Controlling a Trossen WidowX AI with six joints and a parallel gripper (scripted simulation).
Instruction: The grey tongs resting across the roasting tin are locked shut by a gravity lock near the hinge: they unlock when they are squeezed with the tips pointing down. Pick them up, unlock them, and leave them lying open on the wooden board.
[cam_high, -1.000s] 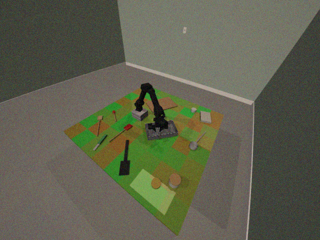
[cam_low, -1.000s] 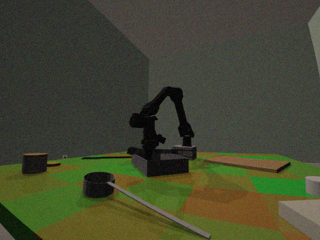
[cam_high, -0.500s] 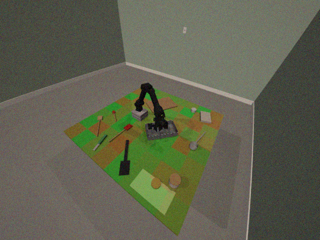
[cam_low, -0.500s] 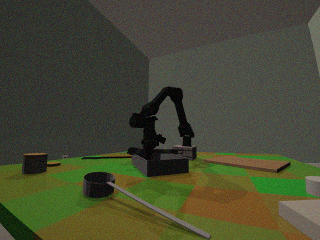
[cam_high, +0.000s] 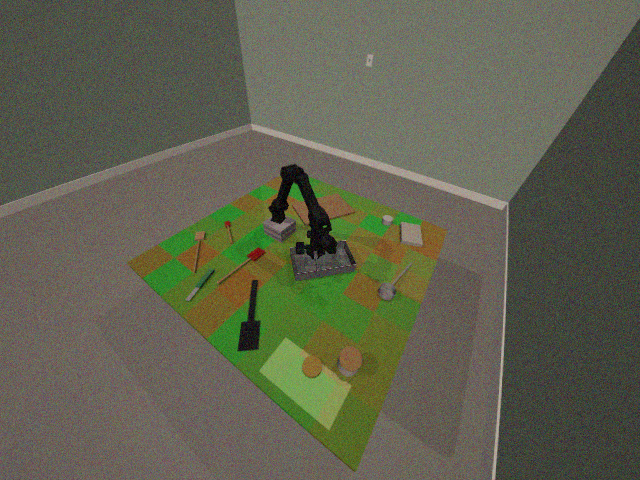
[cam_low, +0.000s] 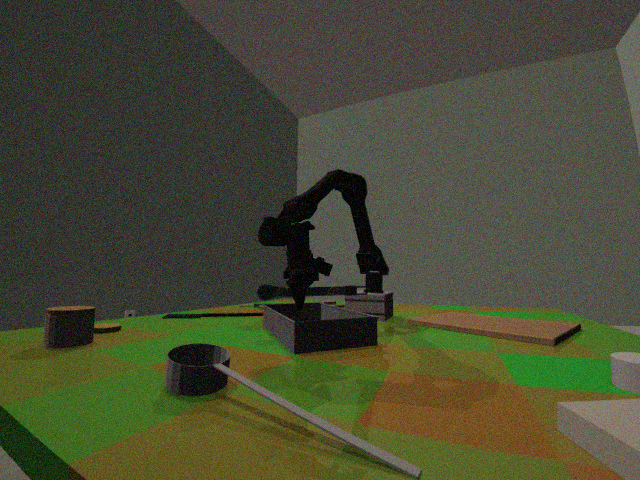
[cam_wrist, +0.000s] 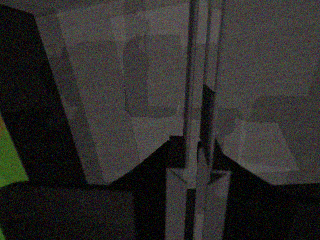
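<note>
My gripper tip is 4 cm to the right of the roasting tin, 3 cm short of it and 3 cm above it. From my gripper tip the other things lie so: black spatula 36 cm to the right, 12 cm behind, 5 cm below; then red spatula 32 cm behind, 13 cm to the right, 5 cm below; then canister 37 cm to the right, 31 cm ahead, 2 cm below.
</note>
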